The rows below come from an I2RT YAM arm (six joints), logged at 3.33 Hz.
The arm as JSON. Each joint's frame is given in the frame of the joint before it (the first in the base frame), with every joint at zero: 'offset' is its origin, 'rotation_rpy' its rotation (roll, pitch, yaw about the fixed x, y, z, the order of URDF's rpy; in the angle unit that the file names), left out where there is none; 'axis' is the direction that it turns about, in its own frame. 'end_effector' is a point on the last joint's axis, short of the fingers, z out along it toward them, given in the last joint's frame.
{
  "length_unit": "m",
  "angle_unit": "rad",
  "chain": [
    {
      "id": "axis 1",
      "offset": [
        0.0,
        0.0,
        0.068
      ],
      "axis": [
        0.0,
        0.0,
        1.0
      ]
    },
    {
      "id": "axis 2",
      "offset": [
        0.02,
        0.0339,
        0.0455
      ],
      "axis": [
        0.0,
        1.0,
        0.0
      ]
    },
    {
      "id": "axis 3",
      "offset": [
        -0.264,
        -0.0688,
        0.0
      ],
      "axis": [
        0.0,
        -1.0,
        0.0
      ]
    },
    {
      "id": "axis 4",
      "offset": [
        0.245,
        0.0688,
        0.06
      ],
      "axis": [
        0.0,
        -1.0,
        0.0
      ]
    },
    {
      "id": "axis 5",
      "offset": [
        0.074,
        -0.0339,
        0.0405
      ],
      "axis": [
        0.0,
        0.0,
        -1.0
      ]
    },
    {
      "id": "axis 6",
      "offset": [
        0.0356,
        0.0,
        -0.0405
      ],
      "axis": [
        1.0,
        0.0,
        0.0
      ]
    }
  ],
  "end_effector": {
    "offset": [
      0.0,
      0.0,
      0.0
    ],
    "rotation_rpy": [
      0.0,
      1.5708,
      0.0
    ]
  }
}
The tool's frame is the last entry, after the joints.
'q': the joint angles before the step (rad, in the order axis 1, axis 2, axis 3, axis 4, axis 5, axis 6). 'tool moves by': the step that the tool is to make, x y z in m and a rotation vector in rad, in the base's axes. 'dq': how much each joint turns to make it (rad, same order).
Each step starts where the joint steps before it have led.
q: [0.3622 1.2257 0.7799 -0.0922 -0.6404 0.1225]
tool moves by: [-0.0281 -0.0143 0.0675 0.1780 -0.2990 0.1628]
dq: [-0.0381 -0.1880 0.0347 0.1107 -0.2101 -0.0138]
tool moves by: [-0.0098 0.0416 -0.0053 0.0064 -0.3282 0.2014]
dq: [0.1744 0.0511 -0.0559 0.2631 -0.0125 -0.1945]
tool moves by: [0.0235 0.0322 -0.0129 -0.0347 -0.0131 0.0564]
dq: [0.0608 0.1727 0.0695 0.0551 0.0070 -0.0554]
